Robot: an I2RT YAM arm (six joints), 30 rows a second.
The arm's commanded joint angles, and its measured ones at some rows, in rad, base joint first. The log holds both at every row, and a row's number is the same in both.
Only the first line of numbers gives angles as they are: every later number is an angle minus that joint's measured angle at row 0.
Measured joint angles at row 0: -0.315 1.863 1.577 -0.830 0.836 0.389
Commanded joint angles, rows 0 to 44: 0.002 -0.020 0.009 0.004 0.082 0.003; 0.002 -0.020 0.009 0.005 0.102 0.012; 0.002 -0.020 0.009 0.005 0.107 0.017; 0.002 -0.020 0.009 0.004 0.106 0.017; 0.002 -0.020 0.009 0.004 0.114 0.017; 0.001 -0.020 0.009 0.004 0.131 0.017; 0.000 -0.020 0.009 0.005 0.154 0.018; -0.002 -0.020 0.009 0.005 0.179 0.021; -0.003 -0.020 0.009 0.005 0.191 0.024; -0.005 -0.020 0.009 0.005 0.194 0.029; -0.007 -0.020 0.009 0.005 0.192 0.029; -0.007 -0.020 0.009 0.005 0.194 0.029; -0.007 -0.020 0.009 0.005 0.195 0.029; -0.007 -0.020 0.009 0.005 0.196 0.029; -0.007 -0.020 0.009 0.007 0.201 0.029; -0.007 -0.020 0.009 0.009 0.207 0.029; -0.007 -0.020 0.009 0.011 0.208 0.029; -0.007 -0.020 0.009 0.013 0.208 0.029; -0.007 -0.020 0.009 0.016 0.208 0.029; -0.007 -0.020 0.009 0.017 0.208 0.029; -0.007 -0.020 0.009 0.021 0.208 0.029; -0.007 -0.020 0.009 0.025 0.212 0.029; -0.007 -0.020 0.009 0.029 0.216 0.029; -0.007 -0.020 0.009 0.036 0.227 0.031; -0.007 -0.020 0.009 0.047 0.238 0.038; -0.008 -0.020 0.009 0.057 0.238 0.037; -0.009 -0.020 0.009 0.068 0.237 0.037; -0.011 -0.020 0.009 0.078 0.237 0.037; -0.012 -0.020 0.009 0.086 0.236 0.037; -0.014 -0.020 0.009 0.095 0.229 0.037; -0.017 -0.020 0.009 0.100 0.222 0.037; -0.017 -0.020 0.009 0.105 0.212 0.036; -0.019 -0.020 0.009 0.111 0.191 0.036; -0.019 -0.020 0.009 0.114 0.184 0.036; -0.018 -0.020 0.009 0.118 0.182 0.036; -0.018 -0.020 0.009 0.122 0.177 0.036; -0.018 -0.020 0.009 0.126 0.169 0.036; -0.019 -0.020 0.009 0.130 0.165 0.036; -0.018 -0.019 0.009 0.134 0.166 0.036; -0.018 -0.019 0.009 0.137 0.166 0.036; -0.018 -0.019 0.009 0.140 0.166 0.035; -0.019 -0.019 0.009 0.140 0.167 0.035; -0.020 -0.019 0.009 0.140 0.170 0.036; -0.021 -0.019 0.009 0.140 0.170 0.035; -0.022 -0.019 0.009 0.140 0.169 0.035
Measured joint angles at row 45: -0.017 0.000 0.000 0.137 0.179 0.012
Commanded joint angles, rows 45 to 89: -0.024 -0.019 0.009 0.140 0.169 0.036; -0.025 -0.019 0.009 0.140 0.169 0.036; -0.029 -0.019 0.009 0.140 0.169 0.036; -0.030 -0.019 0.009 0.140 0.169 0.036; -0.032 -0.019 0.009 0.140 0.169 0.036; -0.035 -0.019 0.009 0.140 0.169 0.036; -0.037 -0.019 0.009 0.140 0.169 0.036; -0.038 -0.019 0.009 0.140 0.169 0.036; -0.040 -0.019 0.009 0.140 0.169 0.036; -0.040 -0.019 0.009 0.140 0.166 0.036; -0.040 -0.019 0.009 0.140 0.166 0.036; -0.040 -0.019 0.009 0.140 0.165 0.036; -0.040 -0.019 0.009 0.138 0.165 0.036; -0.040 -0.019 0.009 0.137 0.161 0.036; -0.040 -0.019 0.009 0.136 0.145 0.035; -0.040 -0.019 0.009 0.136 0.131 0.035; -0.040 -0.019 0.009 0.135 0.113 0.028; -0.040 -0.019 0.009 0.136 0.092 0.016; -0.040 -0.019 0.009 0.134 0.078 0.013; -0.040 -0.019 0.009 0.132 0.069 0.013; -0.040 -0.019 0.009 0.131 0.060 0.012; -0.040 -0.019 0.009 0.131 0.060 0.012; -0.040 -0.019 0.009 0.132 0.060 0.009; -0.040 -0.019 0.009 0.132 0.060 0.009; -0.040 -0.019 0.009 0.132 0.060 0.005; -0.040 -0.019 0.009 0.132 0.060 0.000; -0.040 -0.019 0.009 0.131 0.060 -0.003; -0.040 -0.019 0.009 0.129 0.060 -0.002; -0.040 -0.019 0.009 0.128 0.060 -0.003; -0.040 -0.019 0.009 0.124 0.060 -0.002; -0.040 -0.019 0.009 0.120 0.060 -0.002; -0.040 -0.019 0.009 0.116 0.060 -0.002; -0.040 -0.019 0.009 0.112 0.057 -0.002; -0.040 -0.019 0.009 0.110 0.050 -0.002; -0.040 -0.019 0.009 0.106 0.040 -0.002; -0.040 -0.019 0.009 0.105 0.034 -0.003; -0.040 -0.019 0.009 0.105 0.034 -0.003; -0.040 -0.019 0.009 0.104 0.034 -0.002; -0.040 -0.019 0.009 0.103 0.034 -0.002; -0.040 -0.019 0.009 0.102 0.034 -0.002; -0.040 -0.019 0.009 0.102 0.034 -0.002; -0.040 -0.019 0.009 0.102 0.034 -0.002; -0.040 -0.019 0.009 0.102 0.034 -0.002; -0.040 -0.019 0.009 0.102 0.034 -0.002; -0.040 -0.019 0.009 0.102 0.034 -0.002
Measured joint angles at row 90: -0.040 0.000 0.000 0.104 0.041 0.003
